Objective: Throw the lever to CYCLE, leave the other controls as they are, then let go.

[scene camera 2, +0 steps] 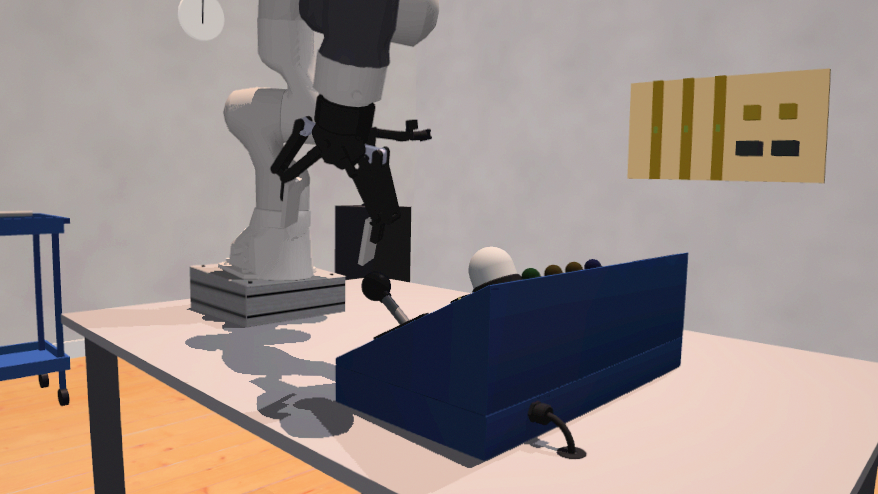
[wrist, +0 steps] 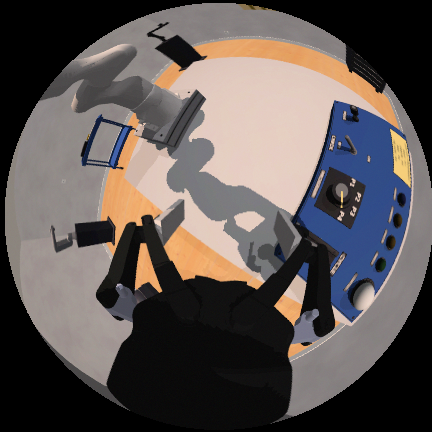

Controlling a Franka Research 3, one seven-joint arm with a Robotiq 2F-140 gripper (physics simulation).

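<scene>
The lever (scene camera 2: pixel 396 309) has a black ball knob and a grey rod. In the scene view it leans up and left from its dark plate on the blue console (scene camera 2: pixel 583 331) (wrist: pixel 370 167). In the wrist view the right finger hides most of the lever, and the CYCLE label (wrist: pixel 338 263) shows beside its dark slot plate. My gripper (scene camera 2: pixel 329 224) (wrist: pixel 229 214) is open with nothing between its fingers. In the scene view its nearer fingertip appears just above the ball, with a small gap; the other is farther left.
The console carries a rotary knob (wrist: pixel 341 191) with its pointer toward P4, a toggle switch (wrist: pixel 350 145), a small black control (wrist: pixel 353 114), several round coloured buttons (wrist: pixel 390 242) and a white dome (scene camera 2: pixel 491 268) (wrist: pixel 363 295). A black cable (scene camera 2: pixel 561 427) leaves its back.
</scene>
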